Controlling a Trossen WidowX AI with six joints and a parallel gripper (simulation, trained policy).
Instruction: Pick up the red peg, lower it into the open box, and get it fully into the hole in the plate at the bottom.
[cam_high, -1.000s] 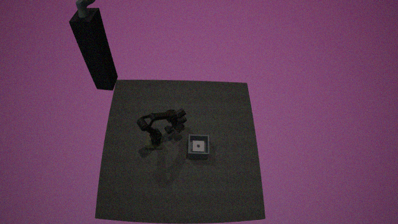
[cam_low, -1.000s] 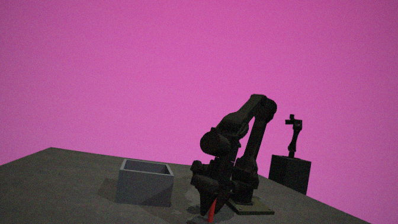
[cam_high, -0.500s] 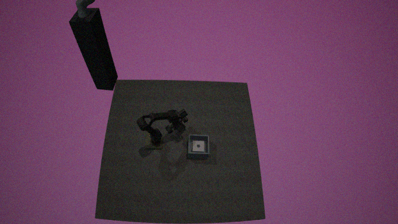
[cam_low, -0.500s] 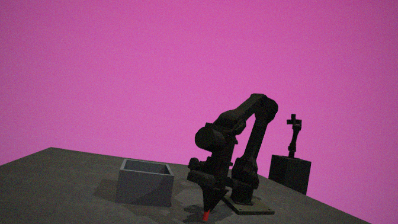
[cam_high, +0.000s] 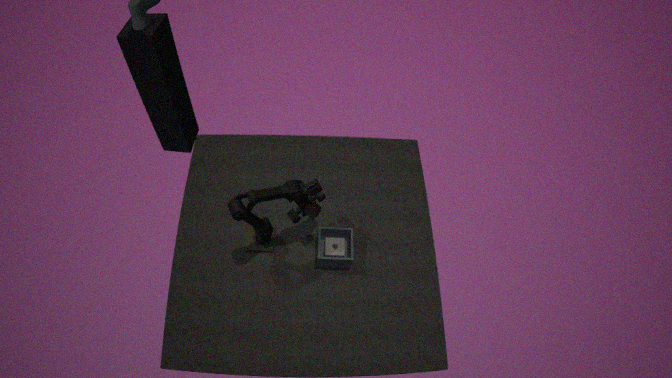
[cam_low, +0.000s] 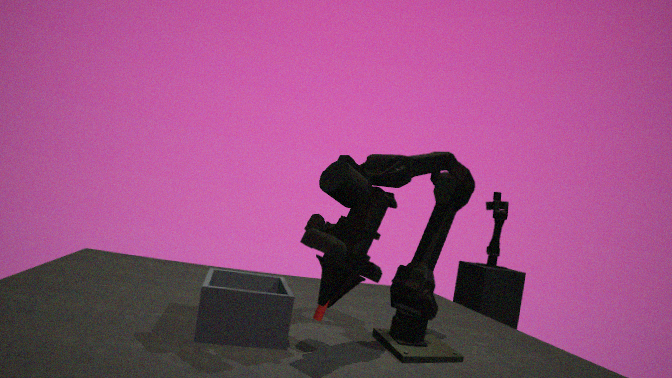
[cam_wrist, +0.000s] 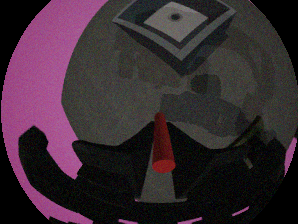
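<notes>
Right now my gripper tip is 140 mm to the left of the plate, 130 mm short of it and 60 mm above it. Also, from my gripper tip: red peg 20 mm above; grey box 140 mm to the right, 130 mm ahead, 80 mm below.
</notes>
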